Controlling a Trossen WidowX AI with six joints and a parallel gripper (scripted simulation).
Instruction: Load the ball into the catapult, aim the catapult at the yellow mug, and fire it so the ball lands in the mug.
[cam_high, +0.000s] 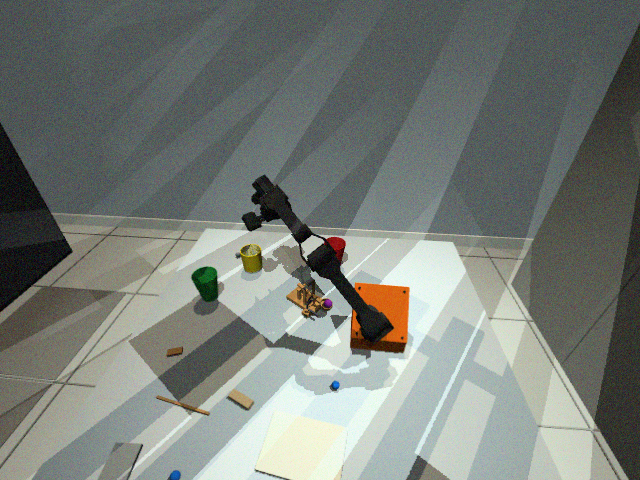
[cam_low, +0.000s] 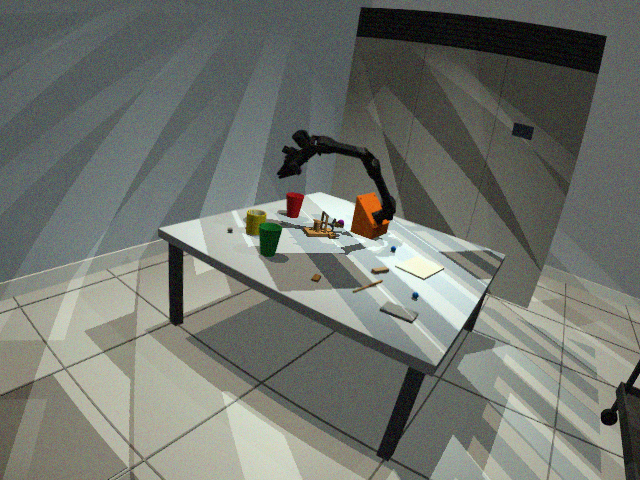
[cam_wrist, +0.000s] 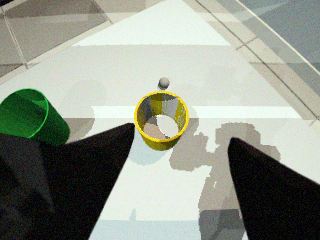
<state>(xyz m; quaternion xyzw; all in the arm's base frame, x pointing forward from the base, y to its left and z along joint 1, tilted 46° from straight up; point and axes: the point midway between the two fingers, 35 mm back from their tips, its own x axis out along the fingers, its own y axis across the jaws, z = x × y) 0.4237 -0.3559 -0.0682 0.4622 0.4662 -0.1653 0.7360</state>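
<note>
The purple ball is 28 cm behind my gripper tip, 20 cm to the left of it and 21 cm below it. The rest, counted from my gripper tip: yellow mug (7 cm ahead, 4 cm to the right, 24 cm below); then wooden catapult (22 cm behind, 18 cm to the left, 22 cm below); then green cup (20 cm ahead, 16 cm to the left, 24 cm below).
</note>
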